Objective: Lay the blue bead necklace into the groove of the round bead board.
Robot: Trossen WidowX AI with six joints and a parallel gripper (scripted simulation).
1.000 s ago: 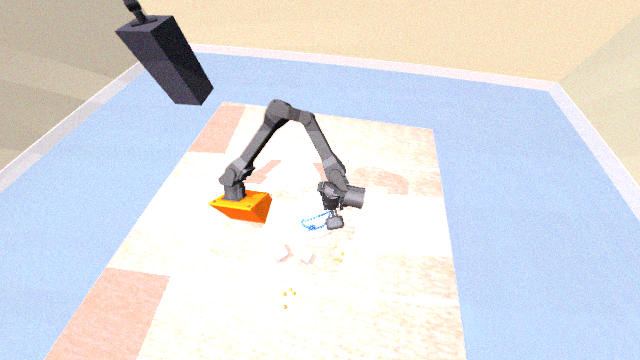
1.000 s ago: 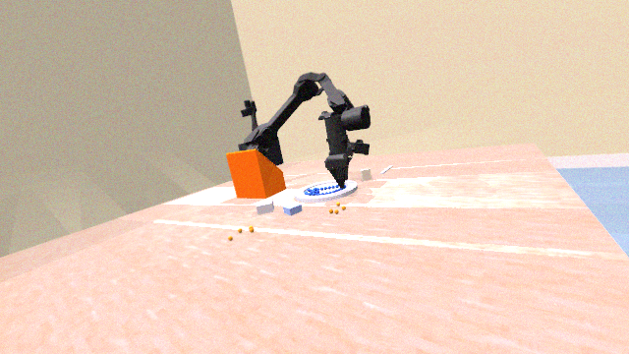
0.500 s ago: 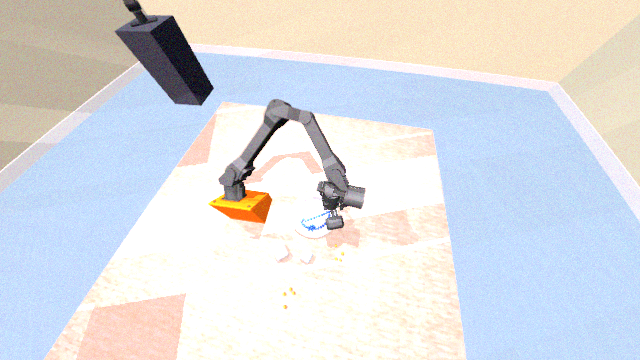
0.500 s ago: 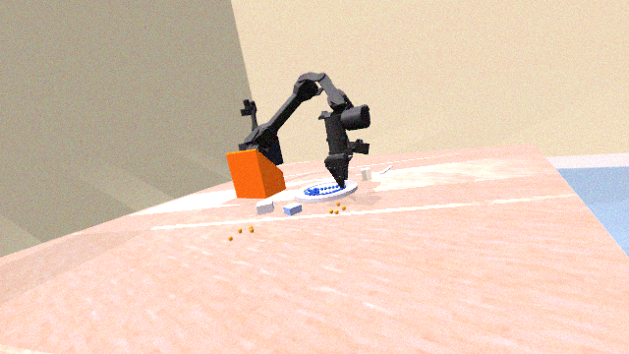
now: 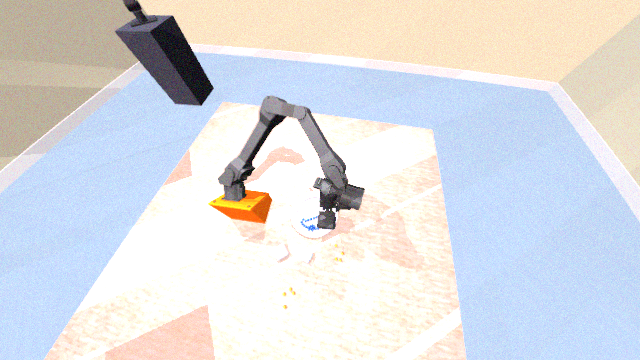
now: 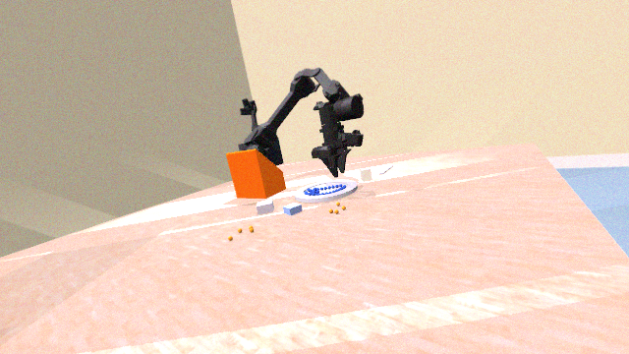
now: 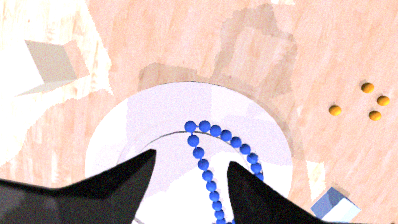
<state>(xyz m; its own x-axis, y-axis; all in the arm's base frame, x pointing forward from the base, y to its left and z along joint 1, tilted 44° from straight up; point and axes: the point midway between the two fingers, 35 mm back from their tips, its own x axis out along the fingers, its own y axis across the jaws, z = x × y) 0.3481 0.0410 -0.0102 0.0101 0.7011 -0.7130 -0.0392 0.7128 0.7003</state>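
The round white bead board is 5 cm behind my gripper tip, 4 cm below it and 1 cm to the right of it. From my gripper tip the other things lie so: white block (18 cm to the right, 16 cm behind, 4 cm below); then light blue cube (18 cm to the right, 6 cm behind, 4 cm below); then beige cube (13 cm to the left, 3 cm below, 3 cm ahead).
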